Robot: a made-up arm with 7 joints.
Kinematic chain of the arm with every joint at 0, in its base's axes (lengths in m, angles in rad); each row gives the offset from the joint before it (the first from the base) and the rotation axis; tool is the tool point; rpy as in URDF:
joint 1: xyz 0 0 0.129 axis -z
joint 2: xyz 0 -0.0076 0.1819 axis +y
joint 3: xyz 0 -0.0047 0.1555 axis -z
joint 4: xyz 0 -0.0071 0.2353 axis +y
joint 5: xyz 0 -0.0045 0.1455 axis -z
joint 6: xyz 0 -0.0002 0.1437 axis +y
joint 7: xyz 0 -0.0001 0.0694 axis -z
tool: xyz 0 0 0 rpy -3.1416 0 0
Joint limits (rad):
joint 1: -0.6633..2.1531
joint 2: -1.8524..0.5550
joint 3: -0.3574..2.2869
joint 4: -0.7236..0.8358
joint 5: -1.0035..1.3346
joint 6: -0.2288..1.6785
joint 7: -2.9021..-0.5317
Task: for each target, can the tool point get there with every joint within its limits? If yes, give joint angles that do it. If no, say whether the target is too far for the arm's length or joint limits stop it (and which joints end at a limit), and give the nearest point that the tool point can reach.
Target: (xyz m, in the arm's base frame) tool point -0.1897 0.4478 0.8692
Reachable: yes | joints 1.2879 -0.7901 0.1180 0.1178 0.8958 0.5021 -1.9517
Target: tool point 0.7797 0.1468 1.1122
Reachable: no: too far | nearest point 0.4782 0.0900 0.8670 | short by 0.393 m
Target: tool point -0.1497 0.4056 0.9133
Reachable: yes | joints 1.3960 -0.7384 0.5124 0.3149 0.5274 -0.0020 -1.7978
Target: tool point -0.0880 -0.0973 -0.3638
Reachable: no: joint limits stop it (at a limit: joint 2, joint 3, joint 4) | nearest point -0.3315 -0.3666 -0.0414 | short by 0.486 m
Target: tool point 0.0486 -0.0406 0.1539
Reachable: no: joint limits stop it (at a limit: joint 1, joint 2, joint 3, joint 4, joint 6) | nearest point -0.2446 -0.4292 -0.0149 | short by 0.515 m
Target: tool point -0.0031 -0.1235 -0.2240
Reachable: no: joint limits stop it (at a limit: joint 1, joint 2, joint 3, joint 4, joint 6) | nearest point -0.2649 -0.4118 -0.0333 | short by 0.434 m
